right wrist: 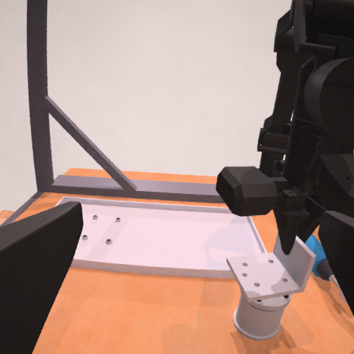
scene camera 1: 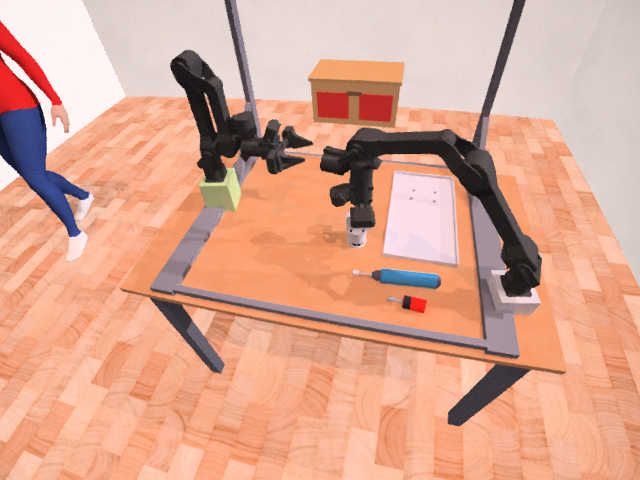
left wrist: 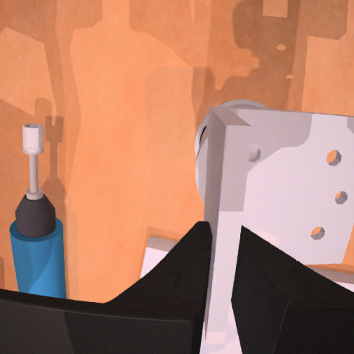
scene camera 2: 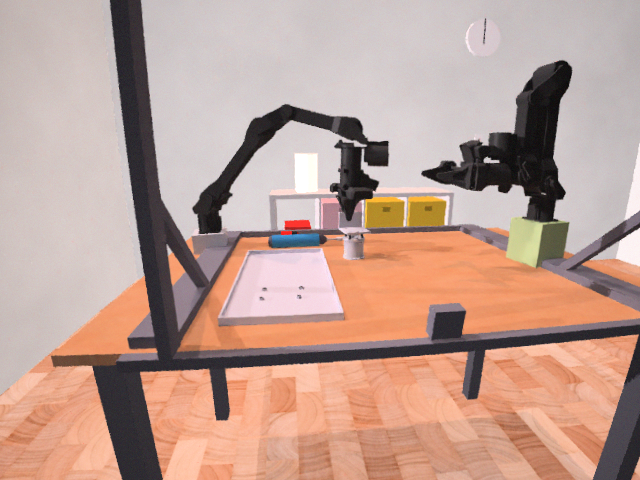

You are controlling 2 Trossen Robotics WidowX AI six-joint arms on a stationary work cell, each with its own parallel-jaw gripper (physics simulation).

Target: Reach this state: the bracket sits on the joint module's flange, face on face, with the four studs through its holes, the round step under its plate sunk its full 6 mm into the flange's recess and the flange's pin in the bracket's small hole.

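Frame: origin at the left arm's base, x right, y ahead, z up, level; metres.
Seen in the pictures: left gripper, between the fingertips: (scene camera 2: 348, 220); right gripper, between the fingertips: (scene camera 1: 309, 151) (scene camera 2: 428, 174); left arm's base, origin of its link: (scene camera 1: 515, 286) (scene camera 2: 210, 231); right arm's base, origin of its link: (scene camera 1: 216, 176) (scene camera 2: 539, 219).
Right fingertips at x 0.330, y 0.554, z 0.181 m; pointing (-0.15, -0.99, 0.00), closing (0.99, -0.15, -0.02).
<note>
Pixels of each thing's top centre, then the offset from my right fingertips to it. "pt": a spot on its surface instead.
- white round joint module, centre of its top: (scene camera 2: 353, 232) (scene camera 1: 357, 224) dz -0.166, dx -0.132, dy -0.146 m
- white tray, centre of its top: (scene camera 2: 283, 273) (scene camera 1: 422, 210) dz -0.224, dx -0.003, dy -0.366 m
- blue-handled driver, a spot on its surface: (scene camera 1: 408, 277) pt dz -0.202, dx -0.296, dy -0.285 m
- short red-handled tool, centre of its top: (scene camera 1: 407, 298) dz -0.206, dx -0.361, dy -0.277 m
The white L-shaped bracket (scene camera 2: 353, 230) (left wrist: 285, 190) (right wrist: 265, 275) has its holed plate roughly level above the white round joint module (scene camera 1: 356, 238) (scene camera 2: 353, 249) (left wrist: 199, 182) (right wrist: 257, 317), which stands upright on the table. My left gripper (scene camera 1: 362, 223) (scene camera 2: 349, 218) (left wrist: 215, 233) (right wrist: 288, 252) points down, shut on the bracket's upright plate. In the left wrist view the bracket sits off to the module's side; orange table shows through several holes. Dark studs show beneath the plate. The recess and pin are hidden. My right gripper (scene camera 1: 308, 150) (scene camera 2: 424, 173) (right wrist: 204, 219) is open and empty, away from the bracket.
A white tray (scene camera 1: 386, 245) (scene camera 2: 279, 319) (right wrist: 150, 270) holds several small nuts. A blue-handled driver (scene camera 1: 408, 277) (scene camera 2: 294, 240) (left wrist: 39, 260) lies near the module. A short red-handled tool (scene camera 1: 417, 304) lies closer to the table's front. Grey frame bars (scene camera 1: 330, 316) edge the table.
</note>
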